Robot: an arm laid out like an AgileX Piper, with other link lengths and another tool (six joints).
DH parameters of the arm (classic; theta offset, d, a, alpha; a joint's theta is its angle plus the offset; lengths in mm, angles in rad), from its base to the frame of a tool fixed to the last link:
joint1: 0 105.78 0 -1.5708
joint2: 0.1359 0 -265.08 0
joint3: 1.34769 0 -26.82 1.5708
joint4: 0 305.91 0 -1.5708
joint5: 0 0 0 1.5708
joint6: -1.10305 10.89 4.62 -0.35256
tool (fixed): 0 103.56 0 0
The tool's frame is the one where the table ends.
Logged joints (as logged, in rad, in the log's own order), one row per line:
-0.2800 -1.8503 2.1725 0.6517 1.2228 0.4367
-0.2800 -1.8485 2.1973 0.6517 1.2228 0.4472
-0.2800 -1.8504 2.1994 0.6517 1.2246 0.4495
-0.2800 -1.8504 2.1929 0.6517 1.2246 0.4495
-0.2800 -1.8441 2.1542 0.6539 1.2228 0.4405
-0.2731 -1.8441 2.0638 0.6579 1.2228 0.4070
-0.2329 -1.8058 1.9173 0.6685 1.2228 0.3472
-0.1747 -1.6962 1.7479 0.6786 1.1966 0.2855
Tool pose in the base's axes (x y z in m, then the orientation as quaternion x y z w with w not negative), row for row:
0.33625 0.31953 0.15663 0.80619 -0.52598 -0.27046 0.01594
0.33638 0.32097 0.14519 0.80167 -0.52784 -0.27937 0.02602
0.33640 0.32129 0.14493 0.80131 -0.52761 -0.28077 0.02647
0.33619 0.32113 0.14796 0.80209 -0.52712 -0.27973 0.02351
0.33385 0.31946 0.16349 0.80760 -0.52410 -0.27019 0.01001
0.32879 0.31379 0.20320 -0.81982 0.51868 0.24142 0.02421
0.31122 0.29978 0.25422 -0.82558 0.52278 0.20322 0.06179
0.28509 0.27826 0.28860 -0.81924 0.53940 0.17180 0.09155
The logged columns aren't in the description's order. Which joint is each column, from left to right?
Columns, left to right: joint6, joint3, joint2, joint1, joint5, joint4.
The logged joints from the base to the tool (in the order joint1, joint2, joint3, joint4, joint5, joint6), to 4 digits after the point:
0.6517 2.1725 -1.8503 0.4367 1.2228 -0.2800
0.6517 2.1973 -1.8485 0.4472 1.2228 -0.2800
0.6517 2.1994 -1.8504 0.4495 1.2246 -0.2800
0.6517 2.1929 -1.8504 0.4495 1.2246 -0.2800
0.6539 2.1542 -1.8441 0.4405 1.2228 -0.2800
0.6579 2.0638 -1.8441 0.4070 1.2228 -0.2731
0.6685 1.9173 -1.8058 0.3472 1.2228 -0.2329
0.6786 1.7479 -1.6962 0.2855 1.1966 -0.1747

